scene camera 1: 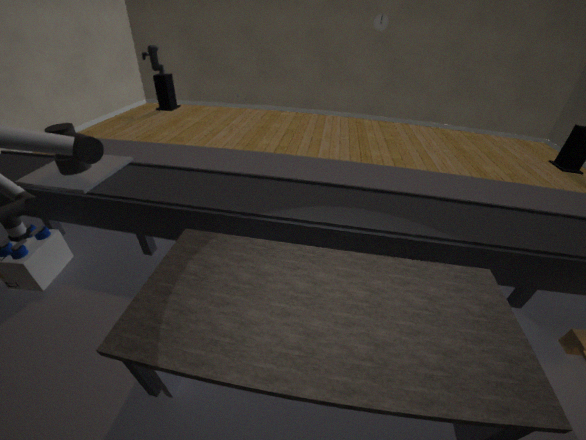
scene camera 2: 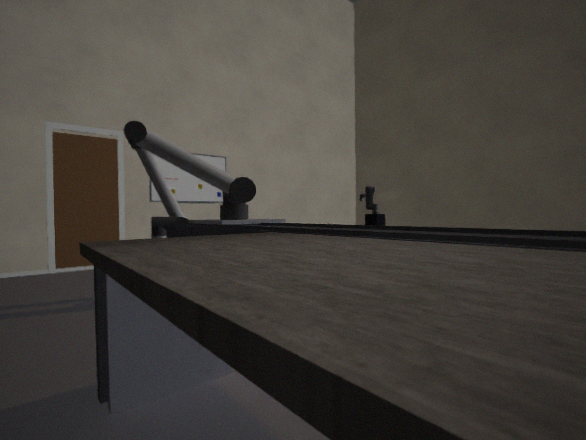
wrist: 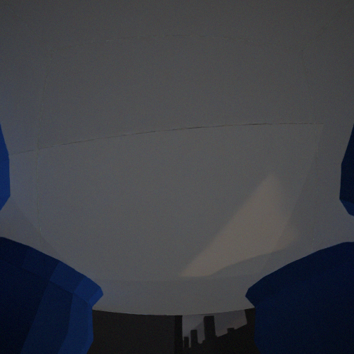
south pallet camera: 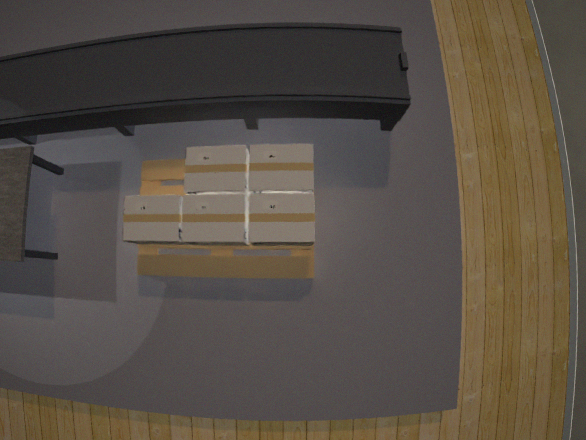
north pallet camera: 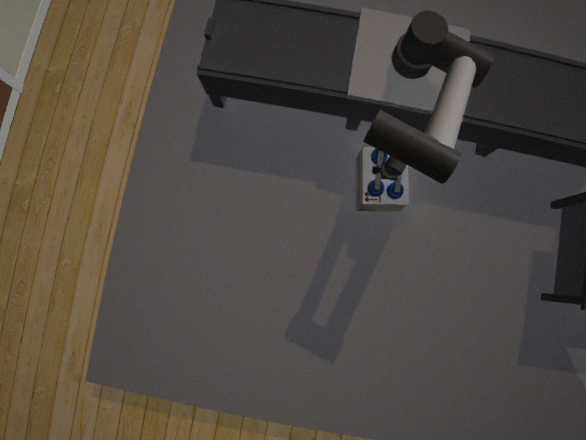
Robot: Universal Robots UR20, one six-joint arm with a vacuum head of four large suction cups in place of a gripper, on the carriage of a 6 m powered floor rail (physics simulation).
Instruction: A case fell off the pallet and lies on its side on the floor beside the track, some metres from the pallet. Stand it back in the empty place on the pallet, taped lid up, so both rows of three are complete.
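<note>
The suction head [wrist: 300, 300] is visible, as is a wooden pallet [south pallet camera: 221, 263]. In scene camera 2 the pallet is out of frame. In the north pallet camera view the pallet is likewise out of frame.
</note>
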